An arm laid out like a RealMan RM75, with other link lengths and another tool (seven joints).
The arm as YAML. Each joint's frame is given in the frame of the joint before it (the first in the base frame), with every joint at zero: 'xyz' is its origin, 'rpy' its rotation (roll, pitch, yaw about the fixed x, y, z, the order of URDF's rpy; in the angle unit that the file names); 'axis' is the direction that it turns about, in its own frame. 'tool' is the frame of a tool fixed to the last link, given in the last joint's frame.
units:
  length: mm
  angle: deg
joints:
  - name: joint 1
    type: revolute
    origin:
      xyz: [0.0, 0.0, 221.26]
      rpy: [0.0, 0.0, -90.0]
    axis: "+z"
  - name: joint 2
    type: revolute
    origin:
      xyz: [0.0, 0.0, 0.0]
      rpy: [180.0, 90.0, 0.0]
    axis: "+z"
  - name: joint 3
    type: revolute
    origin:
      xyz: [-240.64, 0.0, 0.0]
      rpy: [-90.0, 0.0, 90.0]
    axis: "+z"
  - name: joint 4
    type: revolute
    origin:
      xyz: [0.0, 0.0, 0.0]
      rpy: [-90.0, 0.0, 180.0]
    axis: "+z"
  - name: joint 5
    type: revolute
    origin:
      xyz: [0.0, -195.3, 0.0]
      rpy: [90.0, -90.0, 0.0]
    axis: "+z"
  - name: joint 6
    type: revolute
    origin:
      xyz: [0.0, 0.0, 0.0]
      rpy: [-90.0, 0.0, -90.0]
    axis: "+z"
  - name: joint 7
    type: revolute
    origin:
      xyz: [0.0, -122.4, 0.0]
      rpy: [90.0, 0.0, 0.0]
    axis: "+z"
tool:
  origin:
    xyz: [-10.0, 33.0, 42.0]
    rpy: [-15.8, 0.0, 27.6]
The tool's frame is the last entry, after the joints.
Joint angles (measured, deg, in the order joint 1, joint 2, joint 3, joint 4, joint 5, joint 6, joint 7), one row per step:
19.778 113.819 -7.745 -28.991 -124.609 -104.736 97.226
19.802 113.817 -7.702 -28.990 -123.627 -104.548 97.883
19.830 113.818 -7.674 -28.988 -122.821 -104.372 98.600
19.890 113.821 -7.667 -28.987 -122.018 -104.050 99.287
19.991 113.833 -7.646 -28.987 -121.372 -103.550 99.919
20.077 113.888 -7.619 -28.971 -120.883 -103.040 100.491
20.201 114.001 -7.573 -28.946 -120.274 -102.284 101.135
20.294 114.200 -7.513 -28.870 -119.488 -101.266 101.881
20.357 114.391 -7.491 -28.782 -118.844 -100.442 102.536
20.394 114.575 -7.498 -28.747 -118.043 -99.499 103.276
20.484 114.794 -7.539 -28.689 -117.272 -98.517 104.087
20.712 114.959 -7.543 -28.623 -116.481 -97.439 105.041
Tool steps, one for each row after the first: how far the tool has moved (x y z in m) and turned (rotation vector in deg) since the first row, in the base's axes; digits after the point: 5 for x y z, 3 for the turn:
-0.00043 0.00214 0.00235 0.685 0.681 -0.481
-0.00076 0.00401 0.00433 1.161 1.342 -0.993
-0.00093 0.00627 0.00619 1.676 1.907 -1.550
-0.00078 0.00883 0.00760 2.141 2.298 -2.185
-0.00055 0.01104 0.00837 2.480 2.649 -2.823
-0.00018 0.01402 0.00903 2.967 3.042 -3.658
0.00053 0.01747 0.00946 3.611 3.582 -4.794
0.00108 0.02014 0.00958 4.068 4.112 -5.756
0.00197 0.02312 0.01021 4.666 4.657 -6.859
0.00263 0.02632 0.01048 5.160 5.277 -7.981
0.00309 0.03047 0.01127 5.681 5.951 -9.144

